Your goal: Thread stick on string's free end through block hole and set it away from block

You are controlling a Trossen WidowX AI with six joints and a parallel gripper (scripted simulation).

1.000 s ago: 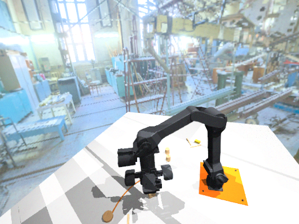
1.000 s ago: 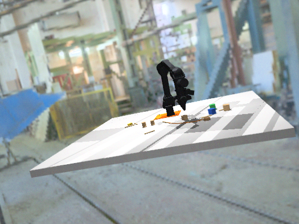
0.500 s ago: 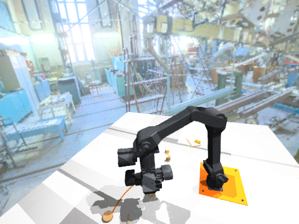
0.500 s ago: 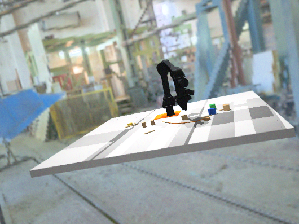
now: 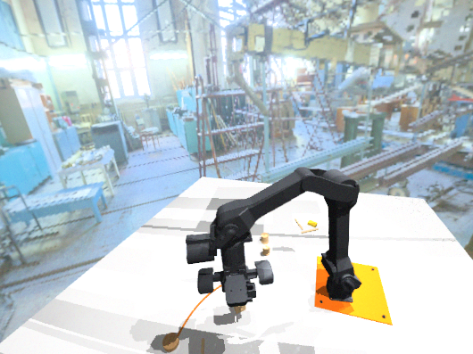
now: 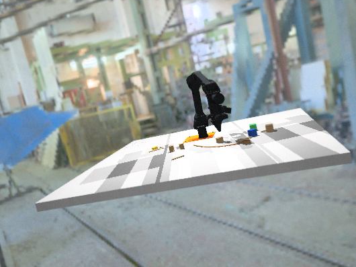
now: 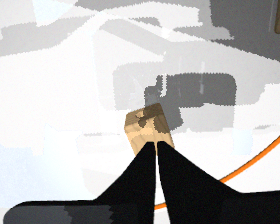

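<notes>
The thin wooden stick lies 3 cm behind my gripper tip, 14 cm to the right of it and 6 cm below it. Also, from my gripper tip: blue cube: 1 cm ahead, 17 cm to the left, 4 cm below; green cube: 14 cm behind, 20 cm to the left, 4 cm below; round wooden button: 15 cm ahead, 12 cm to the left, 5 cm below.
</notes>
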